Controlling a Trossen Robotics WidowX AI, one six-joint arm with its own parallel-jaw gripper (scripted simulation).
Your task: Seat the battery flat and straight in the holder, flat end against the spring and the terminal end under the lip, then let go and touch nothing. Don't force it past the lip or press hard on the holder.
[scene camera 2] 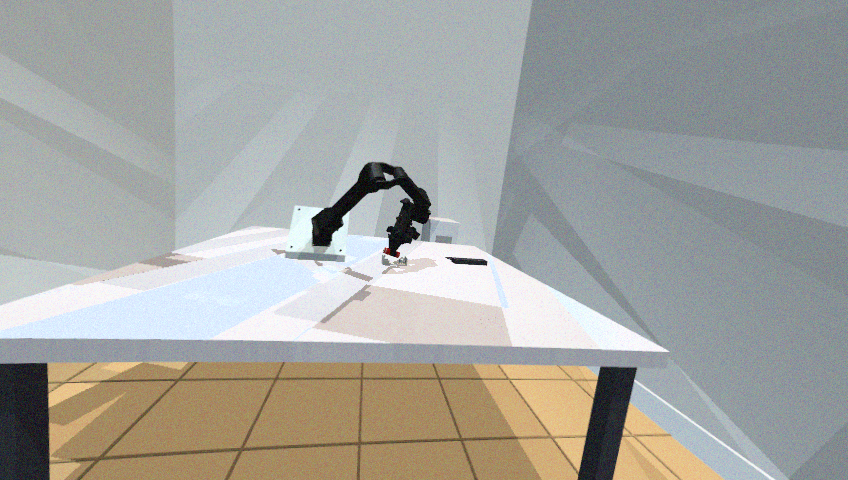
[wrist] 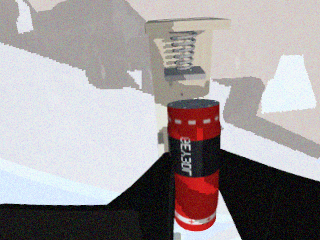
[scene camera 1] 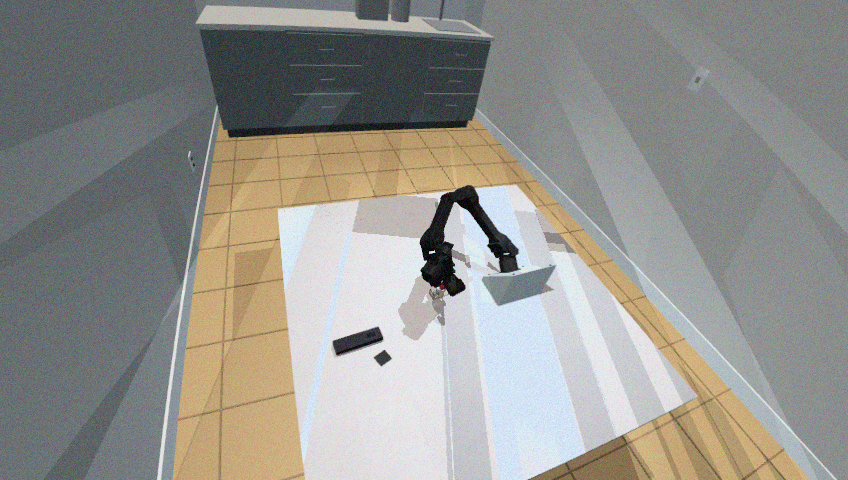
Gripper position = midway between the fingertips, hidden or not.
Observation:
My gripper (scene camera 2: 390, 254) carries a battery (wrist: 194, 131). I also see a flat black bar (scene camera 1: 355, 341).
My gripper also shows in the wrist view (wrist: 191, 158).

